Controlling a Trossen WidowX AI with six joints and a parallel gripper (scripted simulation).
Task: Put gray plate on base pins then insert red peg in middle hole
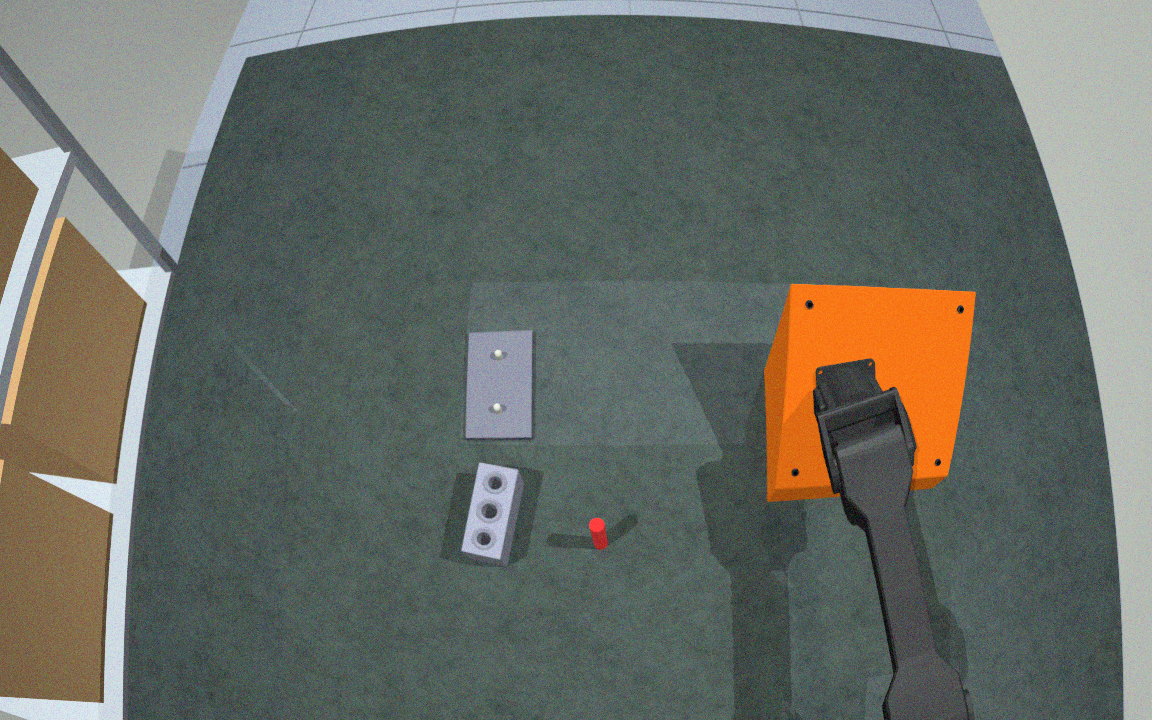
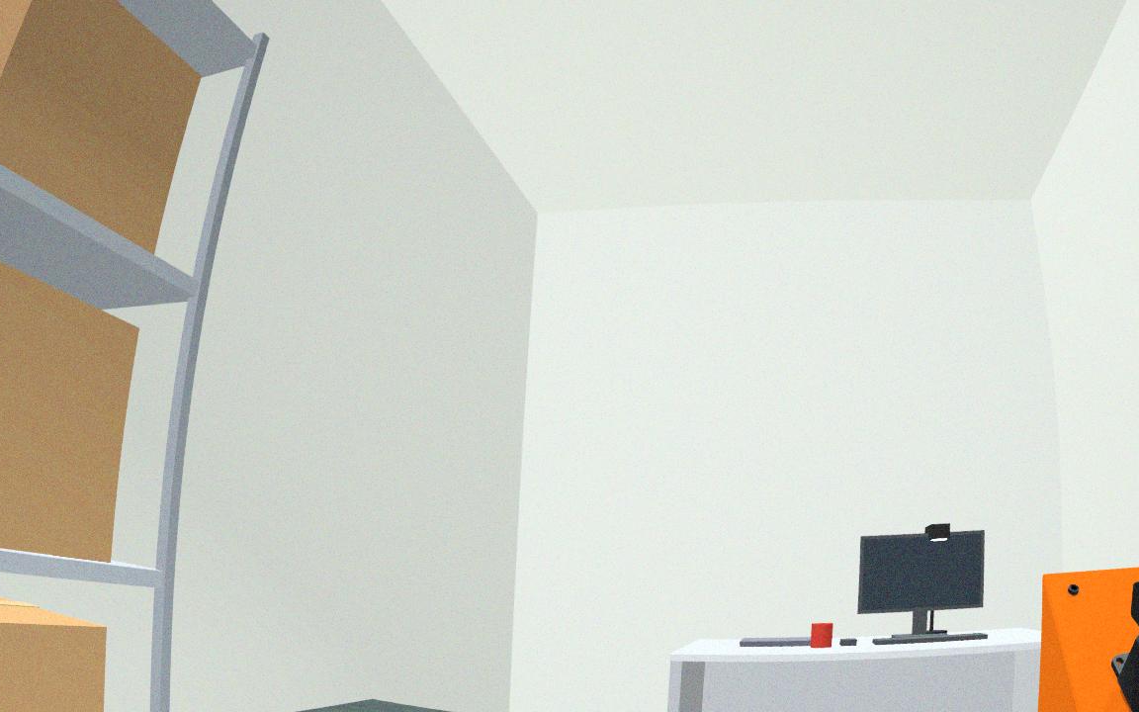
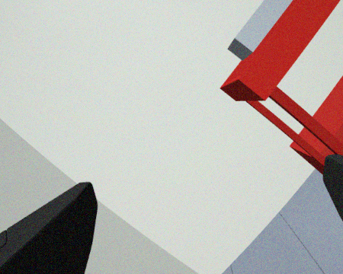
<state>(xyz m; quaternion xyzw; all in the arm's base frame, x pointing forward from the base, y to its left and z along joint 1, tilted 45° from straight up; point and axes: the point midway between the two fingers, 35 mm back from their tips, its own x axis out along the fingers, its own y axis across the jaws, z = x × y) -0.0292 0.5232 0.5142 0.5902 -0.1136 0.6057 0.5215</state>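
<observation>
Now: the gray plate 71 cm to the right of my gripper tip, 38 cm ahead of it and 10 cm below it. From my gripper tip the other things lie so: gray base 86 cm to the right, 36 cm ahead, 13 cm below; then red peg 68 cm to the right, 27 cm ahead, 10 cm below.
</observation>
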